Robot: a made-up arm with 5 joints. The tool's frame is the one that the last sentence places.
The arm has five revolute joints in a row. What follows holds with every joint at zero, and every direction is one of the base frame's.
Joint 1 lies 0.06 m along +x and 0.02 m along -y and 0.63 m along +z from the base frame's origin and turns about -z.
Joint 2 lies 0.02 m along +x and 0.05 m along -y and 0.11 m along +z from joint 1 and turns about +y.
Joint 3 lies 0.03 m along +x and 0.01 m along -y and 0.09 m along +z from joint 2 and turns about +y.
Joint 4 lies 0.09 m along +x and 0.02 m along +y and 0.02 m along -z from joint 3 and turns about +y.
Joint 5 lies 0.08 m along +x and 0.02 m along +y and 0.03 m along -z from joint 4 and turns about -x.
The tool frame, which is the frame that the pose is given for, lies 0.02 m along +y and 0.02 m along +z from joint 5; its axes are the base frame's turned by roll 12.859, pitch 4.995 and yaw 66.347 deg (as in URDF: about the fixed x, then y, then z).
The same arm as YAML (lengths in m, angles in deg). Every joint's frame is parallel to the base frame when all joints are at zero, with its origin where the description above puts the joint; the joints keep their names.
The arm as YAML. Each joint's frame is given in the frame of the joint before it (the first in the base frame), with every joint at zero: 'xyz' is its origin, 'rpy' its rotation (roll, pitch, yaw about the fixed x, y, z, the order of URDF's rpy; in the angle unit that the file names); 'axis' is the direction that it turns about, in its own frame. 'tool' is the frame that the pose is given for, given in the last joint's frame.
units:
  length: m
  angle: deg
joints:
  - name: joint 1
    type: revolute
    origin:
      xyz: [0.06, -0.02, 0.63]
      rpy: [0.0, 0.0, 0.0]
    axis: "-z"
  - name: joint 2
    type: revolute
    origin:
      xyz: [0.02, -0.05, 0.11]
      rpy: [0.0, 0.0, 0.0]
    axis: "+y"
  - name: joint 3
    type: revolute
    origin:
      xyz: [0.03, -0.01, 0.09]
      rpy: [0.0, 0.0, 0.0]
    axis: "+y"
  - name: joint 4
    type: revolute
    origin:
      xyz: [0.09, 0.02, -0.02]
      rpy: [0.0, 0.0, 0.0]
    axis: "+y"
  - name: joint 5
    type: revolute
    origin:
      xyz: [0.08, 0.02, -0.03]
      rpy: [0.0, 0.0, 0.0]
    axis: "-x"
tool:
  origin:
    xyz: [0.0, 0.02, 0.02]
    rpy: [12.86, 5.0, 66.35]

